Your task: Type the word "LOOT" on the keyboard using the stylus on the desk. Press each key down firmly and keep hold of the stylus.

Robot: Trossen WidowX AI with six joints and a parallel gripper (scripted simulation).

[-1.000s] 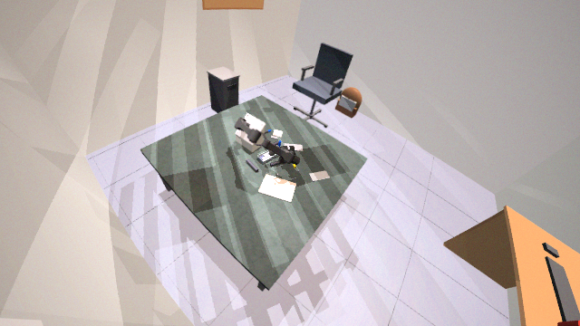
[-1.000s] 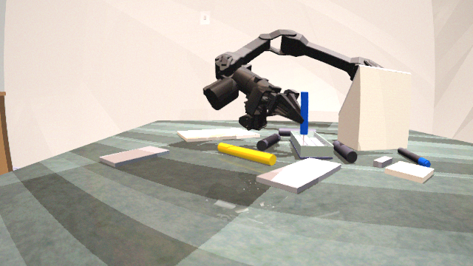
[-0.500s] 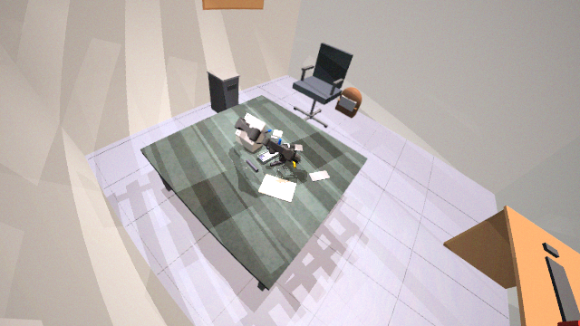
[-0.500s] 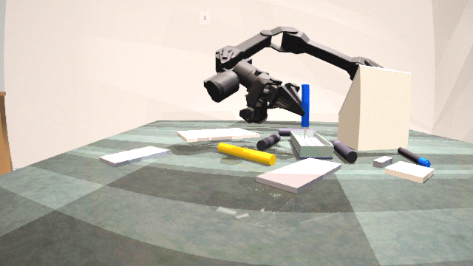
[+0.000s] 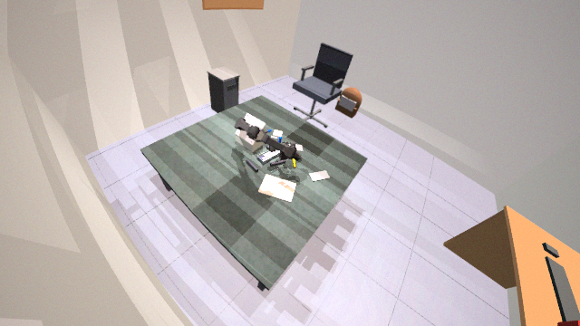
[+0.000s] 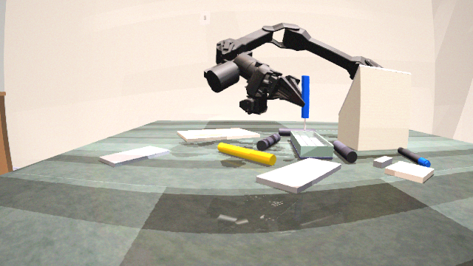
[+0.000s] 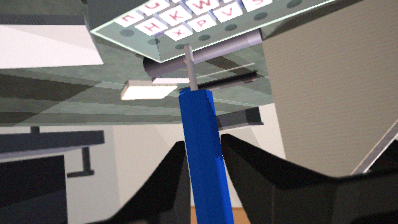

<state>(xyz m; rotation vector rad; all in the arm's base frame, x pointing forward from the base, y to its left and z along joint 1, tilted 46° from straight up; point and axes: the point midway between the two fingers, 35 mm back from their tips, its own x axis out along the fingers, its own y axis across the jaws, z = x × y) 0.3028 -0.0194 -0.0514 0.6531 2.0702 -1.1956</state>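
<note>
Now: the keyboard 9 cm below my gripper tip, 5 cm to the right of it and 3 cm behind it. Round my gripper tip: thin white tip (5 cm below); yellow cylinder (14 cm ahead, 9 cm below, 2 cm to the left); blue stylus (1 cm below).
</note>
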